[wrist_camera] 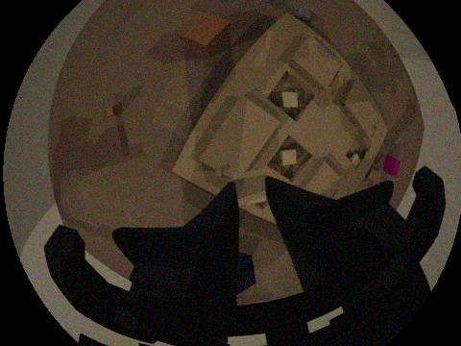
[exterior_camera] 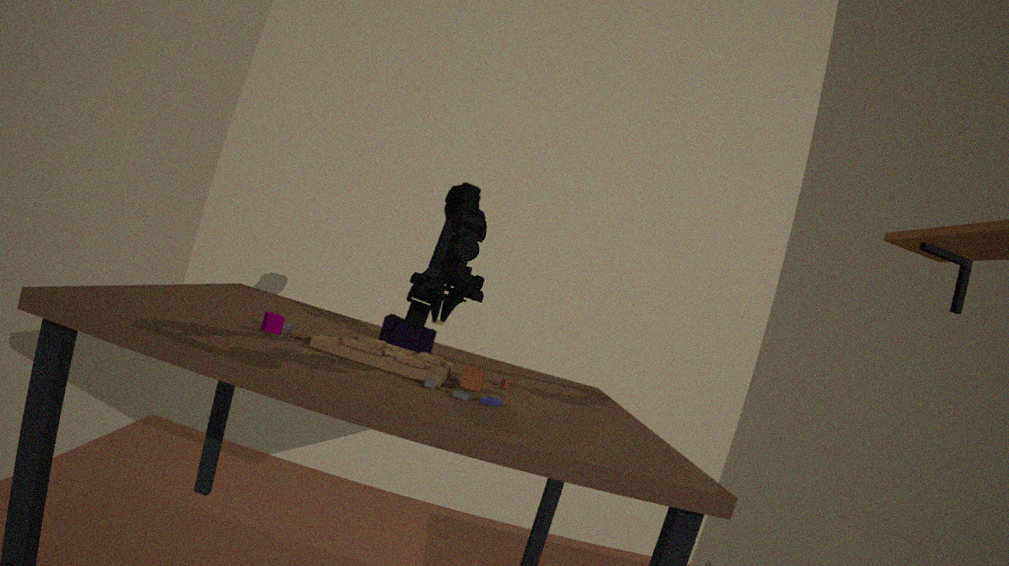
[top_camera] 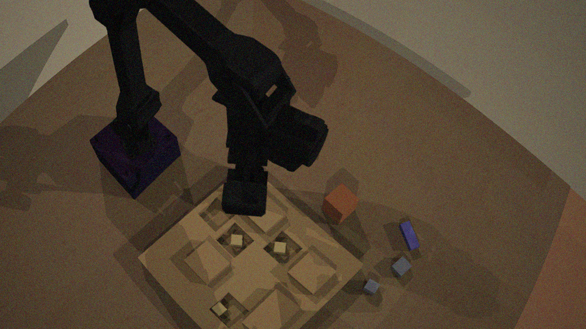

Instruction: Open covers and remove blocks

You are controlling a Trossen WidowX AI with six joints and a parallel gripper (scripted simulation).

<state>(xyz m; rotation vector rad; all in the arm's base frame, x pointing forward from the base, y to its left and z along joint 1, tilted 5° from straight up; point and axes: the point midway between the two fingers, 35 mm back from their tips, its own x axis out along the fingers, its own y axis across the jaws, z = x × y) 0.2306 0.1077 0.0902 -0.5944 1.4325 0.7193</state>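
Right now the tan puzzle board is 10 cm below my gripper tip, 9 cm ahead of it and 6 cm to the right of it. Round my gripper tip: blue-violet bar: 23 cm ahead, 21 cm to the left, 11 cm below; then small orange block: 19 cm to the left, 10 cm below, 7 cm behind; then orange cube: 13 cm to the left, 9 cm below, 9 cm ahead.
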